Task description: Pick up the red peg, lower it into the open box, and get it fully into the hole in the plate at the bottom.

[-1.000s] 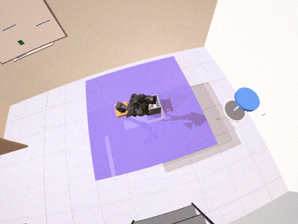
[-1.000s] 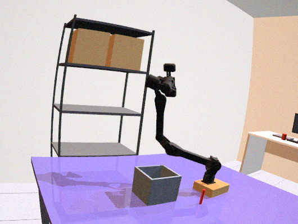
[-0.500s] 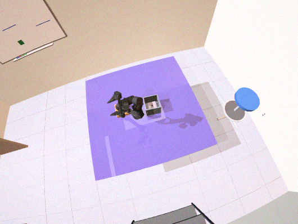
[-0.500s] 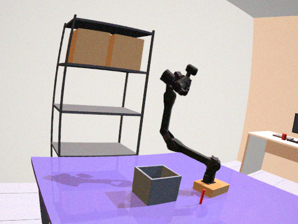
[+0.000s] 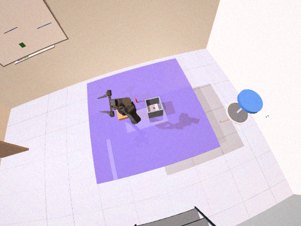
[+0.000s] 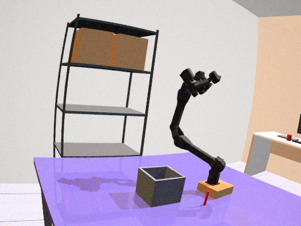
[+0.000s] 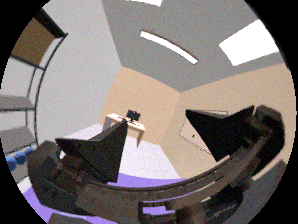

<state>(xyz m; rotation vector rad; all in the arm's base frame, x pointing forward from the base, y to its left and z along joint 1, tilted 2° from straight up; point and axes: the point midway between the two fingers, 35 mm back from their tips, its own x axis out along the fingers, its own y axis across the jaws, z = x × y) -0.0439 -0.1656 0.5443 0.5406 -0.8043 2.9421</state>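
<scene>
Right now my gripper tip is 23 cm short of the red peg, 30 cm to the right of it and 56 cm above it. The rest, counted from my gripper tip: light plate 40 cm ahead, 15 cm to the left, 55 cm below.
</scene>
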